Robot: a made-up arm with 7 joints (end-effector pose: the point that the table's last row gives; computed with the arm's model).
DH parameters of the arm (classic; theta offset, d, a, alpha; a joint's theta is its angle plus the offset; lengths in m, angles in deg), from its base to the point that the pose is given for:
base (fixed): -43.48 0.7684 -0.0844 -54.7
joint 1: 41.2 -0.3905 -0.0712 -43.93
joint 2: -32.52 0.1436 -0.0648 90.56
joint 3: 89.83 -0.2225 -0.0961 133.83
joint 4: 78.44 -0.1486 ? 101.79
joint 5: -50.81 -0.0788 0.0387 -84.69
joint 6: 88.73 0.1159 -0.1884 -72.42
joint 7: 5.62 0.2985 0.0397 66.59
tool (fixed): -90.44 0.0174 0 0
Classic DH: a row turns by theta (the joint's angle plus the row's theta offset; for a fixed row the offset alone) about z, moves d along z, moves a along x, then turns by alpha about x.
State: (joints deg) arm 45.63 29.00 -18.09 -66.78 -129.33 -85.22 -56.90
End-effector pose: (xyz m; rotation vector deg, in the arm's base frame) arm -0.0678 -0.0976 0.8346 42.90 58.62 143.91
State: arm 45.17 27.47 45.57 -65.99 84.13 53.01 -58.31
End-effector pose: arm -0.7573 -0.2736 0.4801 -70.73 -84.82 45.33
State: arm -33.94 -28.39 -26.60 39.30 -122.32 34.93 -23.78
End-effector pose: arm -0.4528 0.1744 0.5218 -92.31 41.63 79.20
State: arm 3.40 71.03 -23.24 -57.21 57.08 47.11 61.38
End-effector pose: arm -0.7051 0.1730 0.7517 97.61 -1.74 -55.04
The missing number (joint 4, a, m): 0.0566
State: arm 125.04 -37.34 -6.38 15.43 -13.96 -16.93 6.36
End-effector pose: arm -0.3733 0.0543 0.5622 -109.76 38.07 -44.68
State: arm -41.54 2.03 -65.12 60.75 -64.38 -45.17 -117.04
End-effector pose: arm -0.7152 -0.1087 0.2813 76.98 -33.97 26.37
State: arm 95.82 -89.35 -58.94 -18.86 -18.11 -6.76 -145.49
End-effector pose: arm -0.0726 0.0625 0.5582 -46.35 -109.37 -95.39
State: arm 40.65 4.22 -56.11 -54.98 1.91 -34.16 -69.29
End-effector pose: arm -0.5205 -0.1217 0.2786 -93.84 -112.73 -4.39
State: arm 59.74 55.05 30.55 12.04 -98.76 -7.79 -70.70
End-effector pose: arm -0.1030 0.0007 0.6390 -62.01 -18.30 -107.17
